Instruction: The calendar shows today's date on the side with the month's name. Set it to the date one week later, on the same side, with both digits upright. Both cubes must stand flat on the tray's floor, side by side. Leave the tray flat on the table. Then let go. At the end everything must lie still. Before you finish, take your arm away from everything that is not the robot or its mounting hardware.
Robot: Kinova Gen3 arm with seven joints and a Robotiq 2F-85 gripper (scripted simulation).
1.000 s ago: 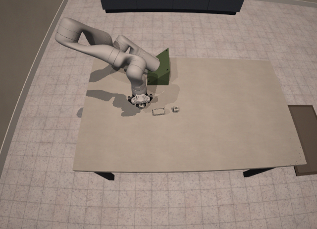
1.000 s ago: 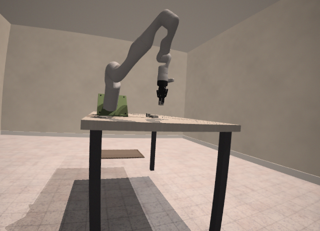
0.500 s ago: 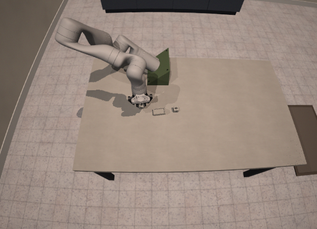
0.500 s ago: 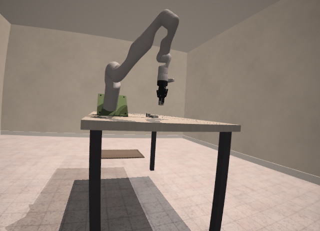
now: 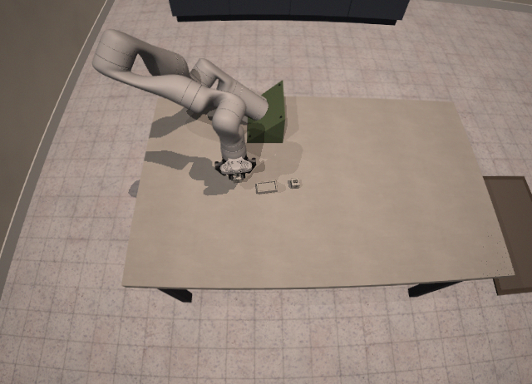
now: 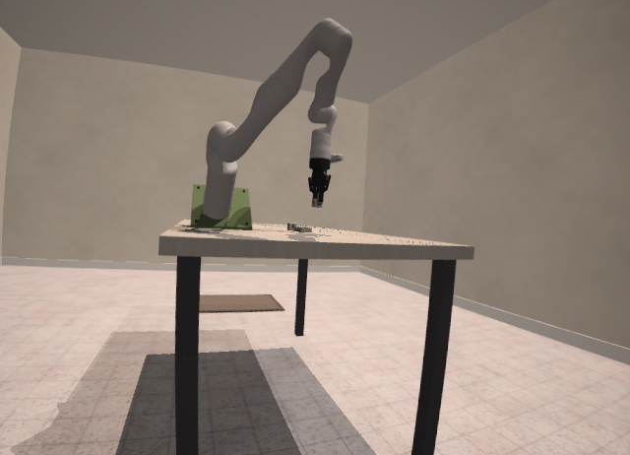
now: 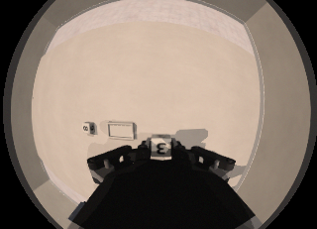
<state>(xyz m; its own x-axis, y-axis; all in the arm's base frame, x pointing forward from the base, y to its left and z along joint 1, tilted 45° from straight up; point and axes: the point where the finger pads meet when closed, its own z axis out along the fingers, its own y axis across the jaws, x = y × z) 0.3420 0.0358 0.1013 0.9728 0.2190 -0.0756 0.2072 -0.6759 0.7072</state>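
Now: the white tray 12 cm below my hand, 10 cm to the left of it and 3 cm behind it.
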